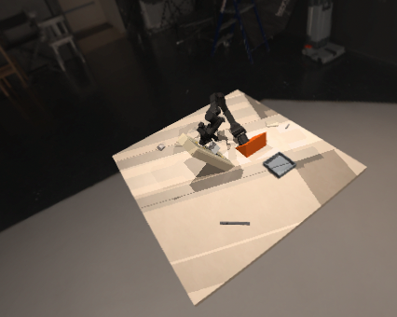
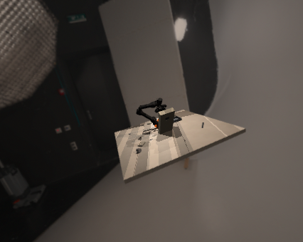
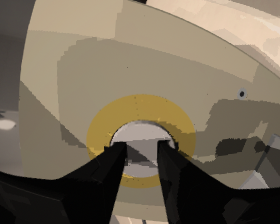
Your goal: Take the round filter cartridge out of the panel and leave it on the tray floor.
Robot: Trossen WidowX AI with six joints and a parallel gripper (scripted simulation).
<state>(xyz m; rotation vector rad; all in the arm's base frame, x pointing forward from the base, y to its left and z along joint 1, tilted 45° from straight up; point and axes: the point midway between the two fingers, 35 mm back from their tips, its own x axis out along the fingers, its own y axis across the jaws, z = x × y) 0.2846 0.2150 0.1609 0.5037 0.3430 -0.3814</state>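
The beige service panel is 80 mm below my gripper tip and 30 mm behind it. From my gripper tip the other things lie so: round grey filter cartridge (10 mm below, 10 mm ahead); then dark-rimmed grey tray (430 mm behind, 240 mm below, 230 mm to the left).
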